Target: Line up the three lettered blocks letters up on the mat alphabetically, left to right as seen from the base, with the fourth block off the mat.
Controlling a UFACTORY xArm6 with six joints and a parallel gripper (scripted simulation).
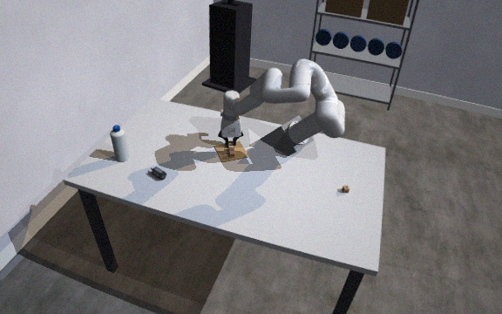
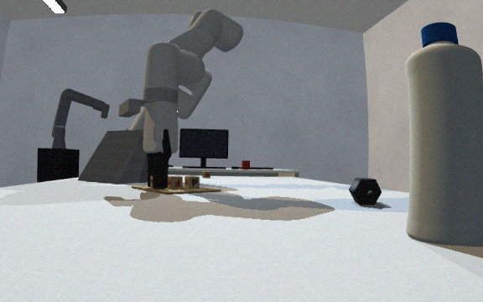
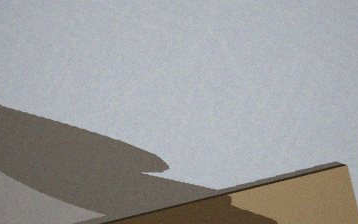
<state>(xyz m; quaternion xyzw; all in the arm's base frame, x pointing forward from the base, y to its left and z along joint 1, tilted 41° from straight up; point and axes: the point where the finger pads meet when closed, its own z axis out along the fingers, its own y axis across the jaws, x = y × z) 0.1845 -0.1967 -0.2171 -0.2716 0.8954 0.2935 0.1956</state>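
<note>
The tan mat lies 30 mm ahead of my hand, 20 mm to the left of it and 20 mm below it. The rest, counted from my hand: white bottle 400 mm to the right, 380 mm ahead, 60 mm above; then black hexagonal object 380 mm ahead, 160 mm to the right, 10 mm below.
</note>
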